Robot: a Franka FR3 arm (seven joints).
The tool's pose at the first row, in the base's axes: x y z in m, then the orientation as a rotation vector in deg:
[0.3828 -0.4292 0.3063 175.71 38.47 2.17]
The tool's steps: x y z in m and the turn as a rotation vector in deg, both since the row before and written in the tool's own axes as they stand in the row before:
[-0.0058 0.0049 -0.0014 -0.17 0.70 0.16]
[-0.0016 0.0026 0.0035 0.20 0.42 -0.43]
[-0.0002 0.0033 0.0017 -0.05 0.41 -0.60]
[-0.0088 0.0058 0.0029 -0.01 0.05 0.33]
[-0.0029 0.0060 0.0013 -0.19 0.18 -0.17]
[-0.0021 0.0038 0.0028 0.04 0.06 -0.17]
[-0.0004 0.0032 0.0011 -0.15 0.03 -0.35]
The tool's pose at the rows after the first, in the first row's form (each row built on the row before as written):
[0.3795 -0.4361 0.3076 175.73 38.22 3.30]
[0.3793 -0.4391 0.3041 -175.56 -38.88 -3.88]
[0.3806 -0.4422 0.3024 -175.31 -39.79 -4.53]
[0.3753 -0.4512 0.2991 -175.41 -39.28 -4.61]
[0.3753 -0.4578 0.2977 -175.49 -39.56 -4.96]
[0.3752 -0.4621 0.2948 -175.38 -39.81 -5.04]
[0.3763 -0.4651 0.2937 175.28 40.34 5.14]

